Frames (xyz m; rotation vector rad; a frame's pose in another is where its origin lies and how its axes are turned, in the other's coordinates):
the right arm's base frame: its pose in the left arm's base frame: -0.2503 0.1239 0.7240 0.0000 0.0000 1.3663
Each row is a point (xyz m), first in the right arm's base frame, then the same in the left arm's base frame.
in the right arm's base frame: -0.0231 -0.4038 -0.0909
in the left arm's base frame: 0.1404 0.0193 0.6331
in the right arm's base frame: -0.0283 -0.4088 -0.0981
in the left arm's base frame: 0.1442 0.0132 0.6259
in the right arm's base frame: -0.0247 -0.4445 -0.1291
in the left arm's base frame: 0.1799 0.0094 0.5949
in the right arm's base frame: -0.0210 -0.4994 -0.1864
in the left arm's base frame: 0.2344 0.0019 0.5376
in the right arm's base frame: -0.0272 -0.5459 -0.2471
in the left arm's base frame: 0.2787 -0.0136 0.4769
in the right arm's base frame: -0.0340 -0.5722 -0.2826
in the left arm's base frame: 0.3031 -0.0256 0.4414
